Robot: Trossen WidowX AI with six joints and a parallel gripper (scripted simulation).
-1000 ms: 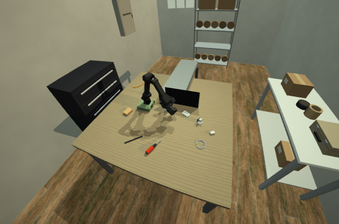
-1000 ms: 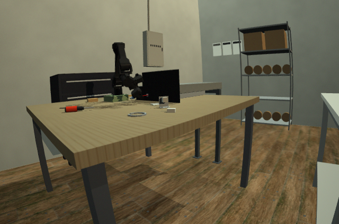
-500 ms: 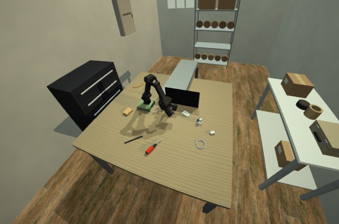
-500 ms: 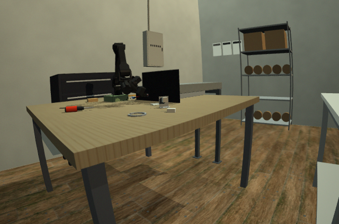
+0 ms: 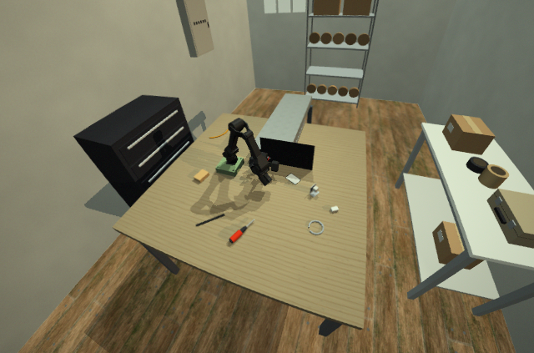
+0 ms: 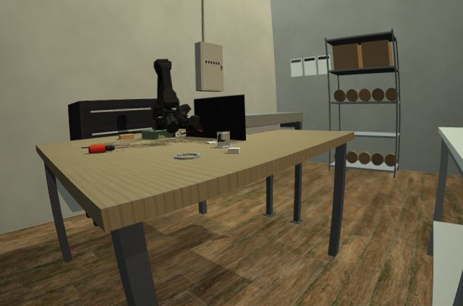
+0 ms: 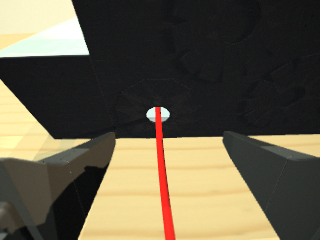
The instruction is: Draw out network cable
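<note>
My hand is 1 cm past the clear plug, 7 cm to the left of it and 3 cm above it. Also, from my hand: white rectangle (18 cm ahead, 5 cm to the right, 6 cm below); tan block (40 cm behind, 15 cm to the right, 5 cm below); red screwdriver (1 cm behind, 45 cm to the right, 5 cm below).
</note>
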